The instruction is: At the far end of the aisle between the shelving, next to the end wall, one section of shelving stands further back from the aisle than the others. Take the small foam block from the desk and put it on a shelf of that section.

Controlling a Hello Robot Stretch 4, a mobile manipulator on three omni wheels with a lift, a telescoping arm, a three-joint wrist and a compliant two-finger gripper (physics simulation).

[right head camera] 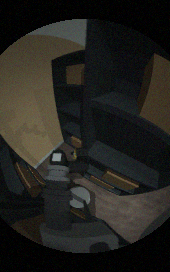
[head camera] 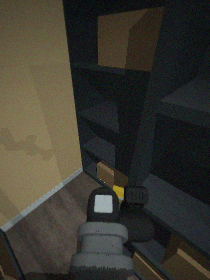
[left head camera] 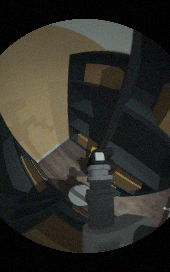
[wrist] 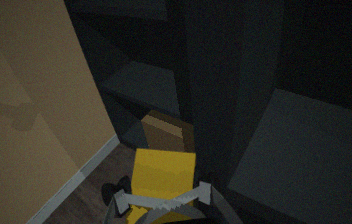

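Seen in the pictures: gripper, fingertip midpoint: (head camera: pixel 117 194) (wrist: pixel 161 183); robot's base at its link origin: (right head camera: pixel 78 196) (left head camera: pixel 79 194).
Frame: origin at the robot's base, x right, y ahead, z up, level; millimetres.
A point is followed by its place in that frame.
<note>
The small yellow foam block (head camera: pixel 118 191) @[z 1003, x 59, y 421 mm] (left head camera: pixel 93 149) (right head camera: pixel 74 154) @[z 989, x 32, y 393 mm] (wrist: pixel 164 172) @[z 1002, x 63, y 419 mm] is between the fingers of my gripper (wrist: pixel 161 183) @[z 969, x 55, y 426 mm], which is shut on it. The set-back shelving section (head camera: pixel 100 116) @[z 963, x -76, y 1272 mm] (left head camera: pixel 82 107) @[z 963, x -61, y 1249 mm] (right head camera: pixel 69 108) @[z 963, x -82, y 1305 mm] (wrist: pixel 145 80) @[z 506, x -58, y 1332 mm] is dark and stands beside the end wall, with several shelf boards. The block is held in front of the section's lower part, near the edge of the neighbouring section; its gap to the shelves is hard to judge. My gripper's body partly hides the block in the head camera view. The desk cannot be made out.
The tan end wall (head camera: pixel 35 100) @[z 1169, x -597, y 1095 mm] (wrist: pixel 50 75) @[z 692, x -494, y 1226 mm] is at the left. A large box (head camera: pixel 112 42) @[z 1558, x 9, y 1115 mm] sits high in the section; a smaller box (head camera: pixel 105 172) @[z 275, x -3, y 1125 mm] (wrist: pixel 165 135) @[z 278, x 9, y 1115 mm] sits low. The nearer section's upright (head camera: pixel 142 130) @[z 1323, x 105, y 429 mm] and shelf (wrist: pixel 300 160) @[z 963, x 221, y 430 mm] are at the right.
</note>
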